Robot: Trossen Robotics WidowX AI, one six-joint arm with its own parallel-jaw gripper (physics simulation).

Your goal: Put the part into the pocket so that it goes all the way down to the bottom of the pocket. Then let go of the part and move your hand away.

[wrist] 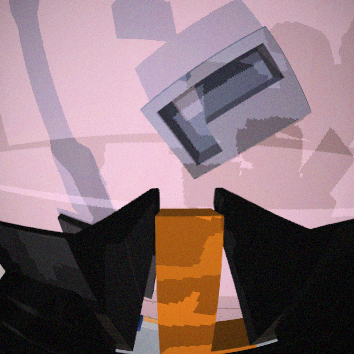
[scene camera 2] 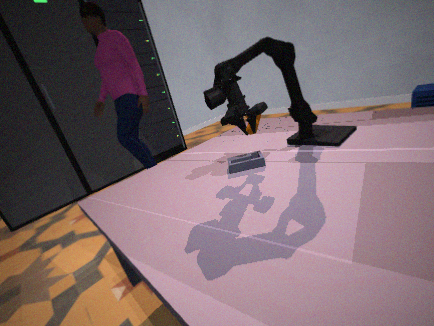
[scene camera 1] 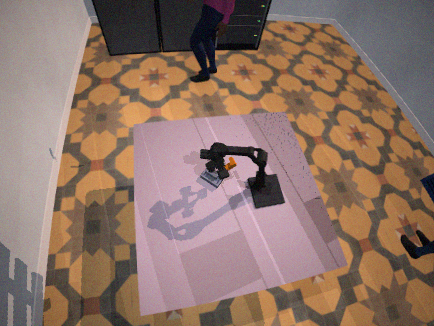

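Note:
The orange part [scene camera 1: 231, 163] [scene camera 2: 253, 124] [wrist: 189, 260] is held between the fingers of my gripper [scene camera 1: 224, 169] [scene camera 2: 251, 131] [wrist: 186, 195]. In the wrist view its long bar runs down the middle, and a short leg sticks out at the lower right. My gripper is shut on it and hangs above the table, clear of the block. The grey block [scene camera 1: 210, 180] [scene camera 2: 246, 167] [wrist: 295, 97] lies flat on the table. Its L-shaped pocket [wrist: 240, 92] is open upward and holds no part. In the wrist view the block lies ahead of the fingertips, turned at an angle to the part.
The arm's black base [scene camera 1: 269, 193] [scene camera 2: 327, 135] stands on the pink table top [scene camera 1: 165, 285] [scene camera 2: 320, 305]. A person in a pink top [scene camera 1: 205, 37] [scene camera 2: 120, 65] stands beyond the table near dark cabinets [scene camera 1: 130, 25] [scene camera 2: 37, 100]. Shadows of the arm fall near the block.

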